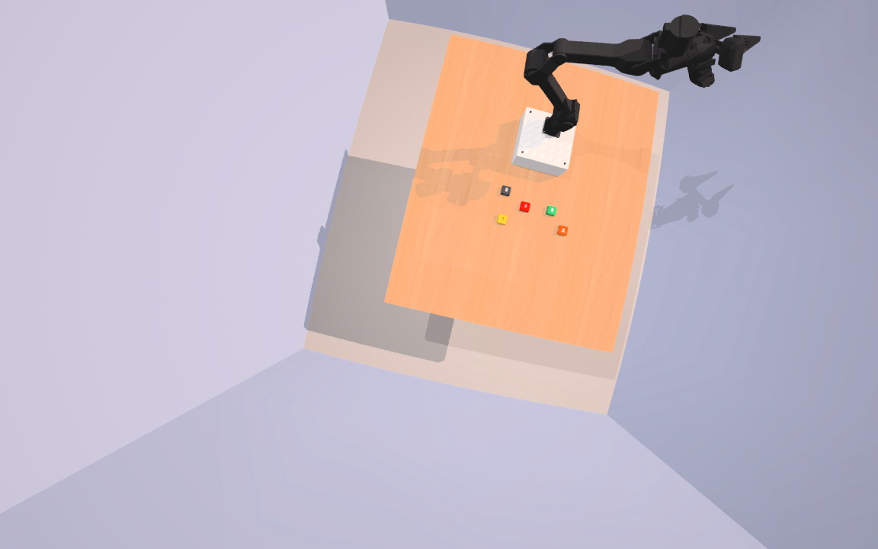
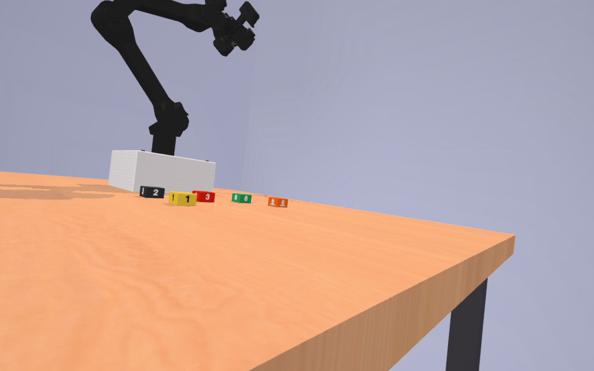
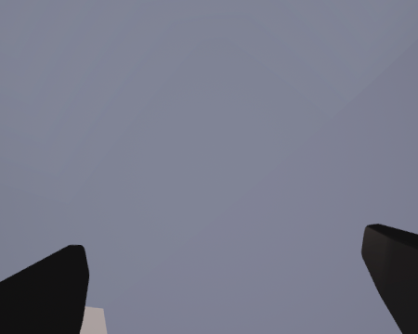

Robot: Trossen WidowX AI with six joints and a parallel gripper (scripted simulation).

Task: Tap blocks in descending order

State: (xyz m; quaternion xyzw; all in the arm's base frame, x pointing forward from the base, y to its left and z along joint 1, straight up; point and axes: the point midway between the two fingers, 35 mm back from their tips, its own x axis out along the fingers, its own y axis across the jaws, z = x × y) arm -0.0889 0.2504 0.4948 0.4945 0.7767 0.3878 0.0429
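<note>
Now: gripper tip 38 cm short of the green block, 19 cm to the left of it and 59 cm above it. Also, from my gripper tip: orange block (44 cm ahead, 13 cm to the right, 59 cm below); red block (40 cm ahead, 29 cm to the right, 59 cm below); black block (36 cm ahead, 37 cm to the right, 59 cm below).
</note>
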